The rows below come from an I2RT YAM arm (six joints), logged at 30 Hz.
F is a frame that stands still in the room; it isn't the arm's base.
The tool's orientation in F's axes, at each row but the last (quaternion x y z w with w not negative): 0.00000 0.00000 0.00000 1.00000; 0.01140 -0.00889 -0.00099 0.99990; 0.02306 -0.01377 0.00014 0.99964; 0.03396 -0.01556 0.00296 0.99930; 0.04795 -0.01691 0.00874 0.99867; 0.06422 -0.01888 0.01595 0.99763; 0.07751 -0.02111 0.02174 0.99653; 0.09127 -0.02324 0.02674 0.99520; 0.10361 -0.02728 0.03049 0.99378; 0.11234 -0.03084 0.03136 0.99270; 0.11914 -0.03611 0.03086 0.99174
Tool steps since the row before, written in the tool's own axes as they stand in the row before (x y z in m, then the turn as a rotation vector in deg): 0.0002 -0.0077 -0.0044 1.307 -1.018 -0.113; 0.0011 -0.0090 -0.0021 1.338 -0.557 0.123; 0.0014 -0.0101 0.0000 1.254 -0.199 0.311; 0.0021 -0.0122 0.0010 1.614 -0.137 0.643; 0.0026 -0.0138 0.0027 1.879 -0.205 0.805; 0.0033 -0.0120 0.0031 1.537 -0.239 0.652; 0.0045 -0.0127 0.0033 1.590 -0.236 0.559; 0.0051 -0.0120 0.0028 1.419 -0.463 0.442; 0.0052 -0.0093 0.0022 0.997 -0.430 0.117; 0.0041 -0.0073 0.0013 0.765 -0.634 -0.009; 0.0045 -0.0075 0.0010 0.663 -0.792 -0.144
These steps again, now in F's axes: 0.0002 -0.0077 -0.0044 1.307 -1.018 -0.113; 0.0011 -0.0090 -0.0023 1.335 -0.563 0.134; 0.0014 -0.0101 -0.0004 1.245 -0.214 0.336; 0.0022 -0.0122 0.0002 1.594 -0.173 0.682; 0.0028 -0.0140 0.0015 1.855 -0.252 0.846; 0.0036 -0.0122 0.0017 1.520 -0.276 0.677; 0.0050 -0.0129 0.0015 1.576 -0.256 0.588; 0.0057 -0.0120 0.0008 1.424 -0.466 0.423; 0.0057 -0.0093 0.0006 1.017 -0.389 0.087; 0.0045 -0.0072 -0.0001 0.806 -0.572 -0.097; 0.0049 -0.0073 -0.0004 0.725 -0.699 -0.273
